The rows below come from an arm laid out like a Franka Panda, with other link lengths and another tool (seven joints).
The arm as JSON. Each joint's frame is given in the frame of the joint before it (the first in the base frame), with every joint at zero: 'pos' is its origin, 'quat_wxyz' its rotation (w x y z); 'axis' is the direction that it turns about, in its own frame. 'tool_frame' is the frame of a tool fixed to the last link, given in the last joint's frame.
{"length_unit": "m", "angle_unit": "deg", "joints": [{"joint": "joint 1", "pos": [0.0, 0.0, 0.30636], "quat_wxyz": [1.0, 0.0, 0.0, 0.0], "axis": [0.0, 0.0, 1.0]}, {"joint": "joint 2", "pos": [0.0, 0.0, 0.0], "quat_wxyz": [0.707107, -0.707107, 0.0, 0.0], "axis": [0.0, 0.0, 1.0]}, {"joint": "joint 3", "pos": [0.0, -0.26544, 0.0], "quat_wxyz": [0.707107, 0.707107, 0.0, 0.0], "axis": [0.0, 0.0, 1.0]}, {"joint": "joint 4", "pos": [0.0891, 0.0, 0.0], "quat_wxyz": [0.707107, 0.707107, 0.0, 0.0], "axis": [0.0, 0.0, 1.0]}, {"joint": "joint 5", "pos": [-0.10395, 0.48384, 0.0], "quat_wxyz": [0.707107, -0.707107, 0.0, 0.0], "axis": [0.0, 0.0, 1.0]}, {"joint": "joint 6", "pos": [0.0, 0.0, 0.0], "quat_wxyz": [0.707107, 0.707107, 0.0, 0.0], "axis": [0.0, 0.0, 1.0]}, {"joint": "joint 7", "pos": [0.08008, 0.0, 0.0], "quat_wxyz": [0.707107, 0.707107, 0.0, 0.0], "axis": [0.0, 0.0, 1.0]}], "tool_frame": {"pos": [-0.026, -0.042, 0.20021], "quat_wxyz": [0.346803, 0.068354, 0.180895, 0.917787]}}
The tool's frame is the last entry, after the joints.
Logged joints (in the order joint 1, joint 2, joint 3, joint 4, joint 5, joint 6, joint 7), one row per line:
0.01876 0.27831 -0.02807 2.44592 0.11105 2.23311 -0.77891
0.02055 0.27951 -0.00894 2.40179 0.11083 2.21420 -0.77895
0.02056 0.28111 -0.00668 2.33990 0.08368 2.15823 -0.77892
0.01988 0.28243 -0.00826 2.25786 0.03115 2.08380 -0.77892
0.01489 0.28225 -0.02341 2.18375 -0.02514 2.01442 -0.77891
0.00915 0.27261 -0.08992 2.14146 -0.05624 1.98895 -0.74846
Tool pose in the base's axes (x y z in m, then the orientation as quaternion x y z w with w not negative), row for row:
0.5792 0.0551 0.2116 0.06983 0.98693 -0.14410 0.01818
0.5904 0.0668 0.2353 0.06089 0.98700 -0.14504 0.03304
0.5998 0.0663 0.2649 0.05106 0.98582 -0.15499 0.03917
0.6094 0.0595 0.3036 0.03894 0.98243 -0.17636 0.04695
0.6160 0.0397 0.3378 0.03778 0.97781 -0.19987 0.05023
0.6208 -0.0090 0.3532 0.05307 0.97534 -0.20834 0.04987
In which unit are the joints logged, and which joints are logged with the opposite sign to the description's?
The joints are logged in radians. Opposite sign: joint 2, joint 4, joint 7.
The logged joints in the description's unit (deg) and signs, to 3 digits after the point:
1.075 -15.946 -1.608 -140.141 6.363 127.948 44.628
1.177 -16.015 -0.512 -137.612 6.350 126.864 44.631
1.178 -16.106 -0.383 -134.066 4.795 123.657 44.629
1.139 -16.182 -0.473 -129.366 1.785 119.393 44.629
0.853 -16.172 -1.341 -125.120 -1.440 115.418 44.628
0.524 -15.619 -5.152 -122.697 -3.222 113.958 42.884

